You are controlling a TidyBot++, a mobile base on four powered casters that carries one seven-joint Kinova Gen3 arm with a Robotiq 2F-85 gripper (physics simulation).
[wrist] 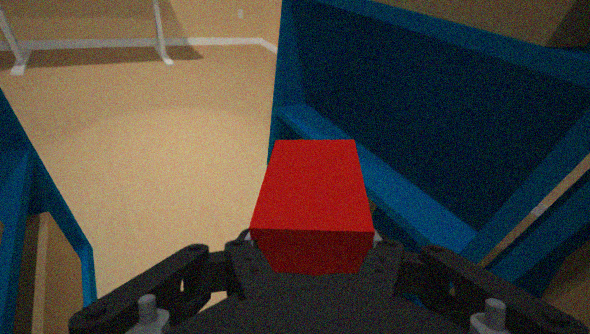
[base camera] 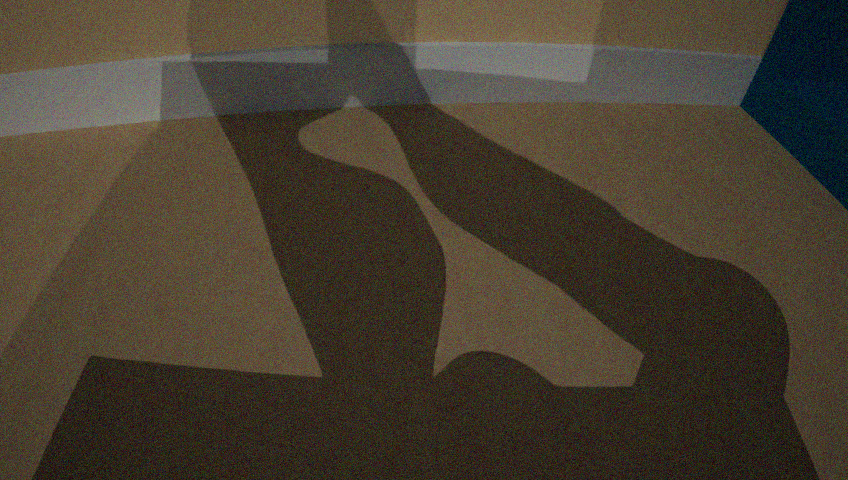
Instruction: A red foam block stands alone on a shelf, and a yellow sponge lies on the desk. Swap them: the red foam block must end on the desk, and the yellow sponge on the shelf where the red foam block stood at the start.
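Places are measured from the arm's base along level axes (x ahead, y left, z up), in centimetres.
Pixels of known places: gripper, between the fingertips: (wrist: 311,235).
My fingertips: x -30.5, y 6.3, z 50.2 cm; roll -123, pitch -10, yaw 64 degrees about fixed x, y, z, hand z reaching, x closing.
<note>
Behind a point stands the place of what it marks.
The red foam block (wrist: 313,187) {y 6.1, x -31.3, z 53.8 cm} is held between the fingertips of my gripper (wrist: 311,235) {y 6.3, x -30.5, z 50.2 cm} in the wrist view, at the lower middle. My gripper is shut on it, with a finger on each side. The block is held up in front of the blue shelf unit, above the floor. The yellow sponge and the desk top do not show in either view.
A blue shelf unit (wrist: 417,202) {y 60.9, x -53.5, z 13.7 cm} stands at the right in the wrist view, close beyond the block. Another blue frame (wrist: 62,210) {y -40.5, x -104.3, z -11.9 cm} stands at the left. White legs (wrist: 161,37) {y -0.6, x -362.9, z -18.8 cm} stand on the floor near the far wall. In the base view, a dark blue surface (base camera: 800,101) {y -56.4, x 71.6, z -32.3 cm} stands at the right.
</note>
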